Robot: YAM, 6 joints.
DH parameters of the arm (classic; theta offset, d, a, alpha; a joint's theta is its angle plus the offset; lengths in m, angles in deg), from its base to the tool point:
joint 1: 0 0.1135 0.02 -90
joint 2: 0 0 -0.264 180
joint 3: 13.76 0 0.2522 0
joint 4: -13.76 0 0.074 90
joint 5: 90 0 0 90
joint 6: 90 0.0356 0 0
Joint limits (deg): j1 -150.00..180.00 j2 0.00..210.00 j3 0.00..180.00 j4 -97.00..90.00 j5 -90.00..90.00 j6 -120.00..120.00
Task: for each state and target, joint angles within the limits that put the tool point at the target. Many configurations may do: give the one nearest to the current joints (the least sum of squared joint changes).
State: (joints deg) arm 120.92 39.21 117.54 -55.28 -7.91 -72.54
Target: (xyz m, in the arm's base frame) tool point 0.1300 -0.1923 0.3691
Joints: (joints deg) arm 125.16 0.00 98.41 -86.78 -7.21 -72.54
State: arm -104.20 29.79 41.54 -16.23 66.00 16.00
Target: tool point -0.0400 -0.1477 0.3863
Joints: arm -93.21 42.91 51.73 -11.21 62.81 16.00
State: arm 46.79 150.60 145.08 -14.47 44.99 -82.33
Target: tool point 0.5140 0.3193 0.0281
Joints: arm 34.12 171.69 143.84 -10.40 42.28 -82.33
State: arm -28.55 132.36 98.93 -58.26 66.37 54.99
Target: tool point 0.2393 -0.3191 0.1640
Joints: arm -48.41 124.12 91.68 -63.77 67.21 54.99
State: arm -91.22 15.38 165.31 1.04 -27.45 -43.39
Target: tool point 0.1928 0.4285 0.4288
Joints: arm -111.85 13.02 140.34 -17.00 -33.09 -43.39
